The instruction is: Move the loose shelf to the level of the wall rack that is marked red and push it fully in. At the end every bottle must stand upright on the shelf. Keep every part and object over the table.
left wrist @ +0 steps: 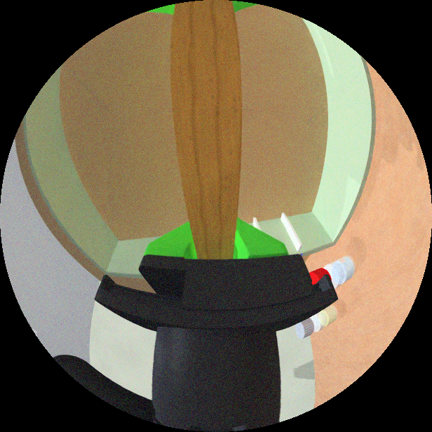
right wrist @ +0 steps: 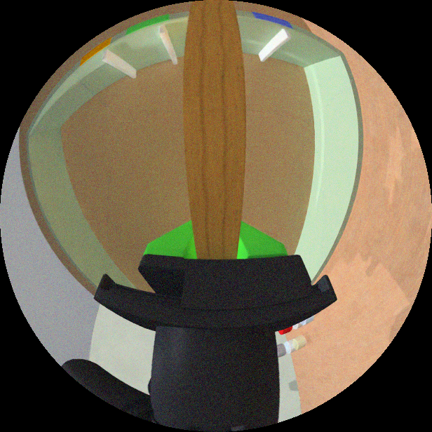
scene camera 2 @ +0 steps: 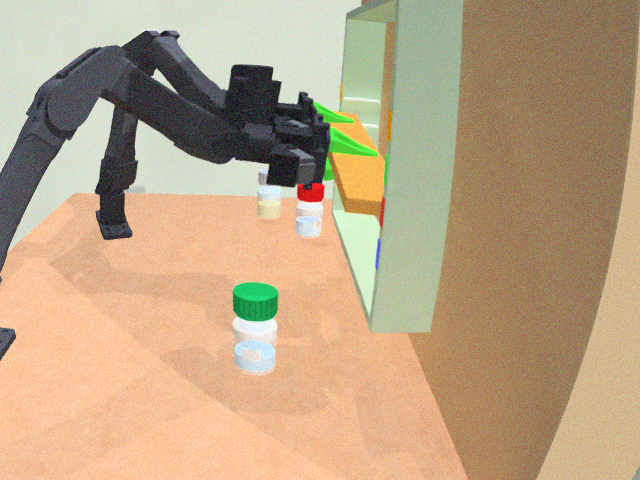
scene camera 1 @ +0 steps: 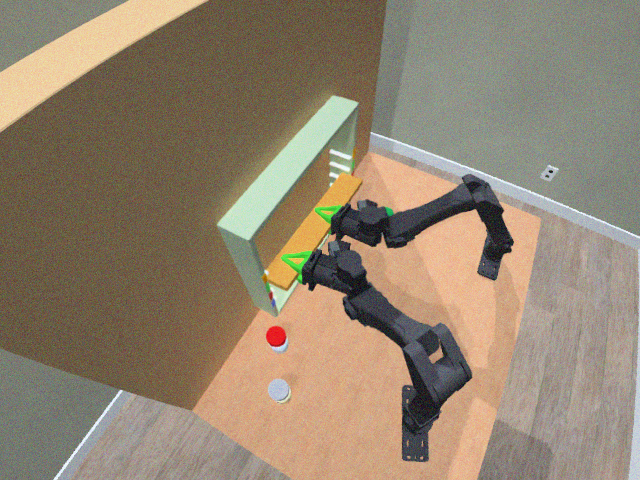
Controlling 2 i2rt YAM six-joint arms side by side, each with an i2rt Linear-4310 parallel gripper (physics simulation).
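Observation:
The loose orange-brown shelf (scene camera 1: 343, 191) (scene camera 2: 361, 175) (left wrist: 207, 125) (right wrist: 215, 125) is held roughly level at the opening of the pale green wall rack (scene camera 1: 292, 165) (scene camera 2: 423, 155), its front part sticking out. Its near end is beside the red mark (scene camera 2: 382, 212) in scene camera 2; how deep it reaches is unclear. My left gripper (scene camera 1: 290, 268) (left wrist: 215, 215) and right gripper (scene camera 1: 321, 219) (right wrist: 217, 246) are both shut on its front edge. Bottles with red cap (scene camera 1: 276, 336) (scene camera 2: 310, 193), grey cap (scene camera 1: 279, 390) (scene camera 2: 268, 206) and green cap (scene camera 1: 389, 211) (scene camera 2: 255, 302) stand upright on the table.
White support strips (scene camera 1: 339, 155) (right wrist: 272, 46) line the rack's inner sides. Orange (scene camera 2: 389, 125), green (scene camera 2: 386, 167) and blue (scene camera 2: 378, 253) marks sit on its front edge. The brown wall panel (scene camera 1: 180, 155) stands behind it. My two forearms run close together in front of the rack.

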